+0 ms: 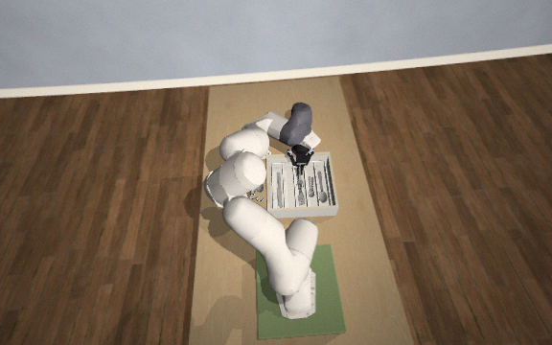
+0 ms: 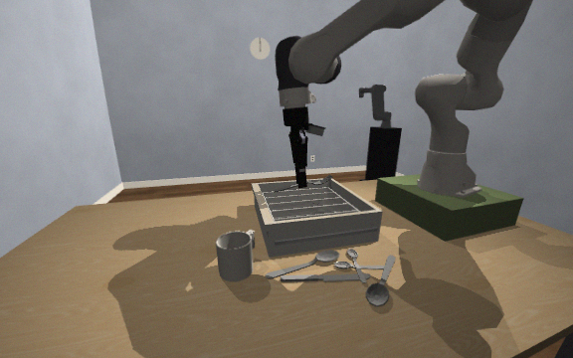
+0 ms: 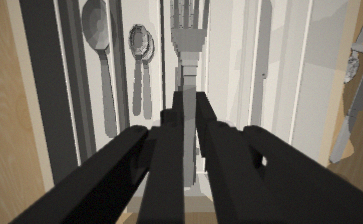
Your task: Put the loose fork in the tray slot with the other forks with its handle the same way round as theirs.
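The cutlery tray is 120 mm below my hand and 30 mm behind it. Also, from my hand: white mug: 230 mm ahead, 190 mm to the left, 130 mm below.
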